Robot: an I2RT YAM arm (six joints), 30 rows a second.
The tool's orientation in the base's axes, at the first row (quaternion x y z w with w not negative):
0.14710, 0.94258, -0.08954, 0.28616
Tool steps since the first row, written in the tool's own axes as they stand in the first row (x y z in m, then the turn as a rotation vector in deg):
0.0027, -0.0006, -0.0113, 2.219, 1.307, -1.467
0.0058, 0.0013, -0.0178, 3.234, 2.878, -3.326
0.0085, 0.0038, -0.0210, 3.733, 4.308, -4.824
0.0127, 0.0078, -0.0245, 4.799, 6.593, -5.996
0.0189, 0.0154, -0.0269, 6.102, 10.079, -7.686
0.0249, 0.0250, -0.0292, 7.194, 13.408, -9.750
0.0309, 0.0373, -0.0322, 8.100, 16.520, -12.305
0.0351, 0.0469, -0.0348, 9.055, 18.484, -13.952
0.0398, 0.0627, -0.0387, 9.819, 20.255, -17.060
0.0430, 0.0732, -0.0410, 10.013, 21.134, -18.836
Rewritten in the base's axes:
-0.0081, 0.0029, 0.0078, -2.083, 2.102, -0.163
-0.0133, 0.0070, 0.0112, -3.325, 4.280, 0.655
-0.0163, 0.0108, 0.0121, -4.020, 6.117, 1.480
-0.0201, 0.0164, 0.0122, -4.716, 8.804, 1.645
-0.0237, 0.0256, 0.0101, -5.471, 12.805, 1.999
-0.0265, 0.0365, 0.0077, -6.302, 16.706, 2.792
-0.0288, 0.0502, 0.0058, -7.309, 20.484, 4.112
-0.0303, 0.0609, 0.0047, -8.266, 22.964, 4.756
-0.0308, 0.0778, 0.0039, -9.885, 25.589, 6.723
-0.0311, 0.0890, 0.0031, -10.661, 26.909, 7.996

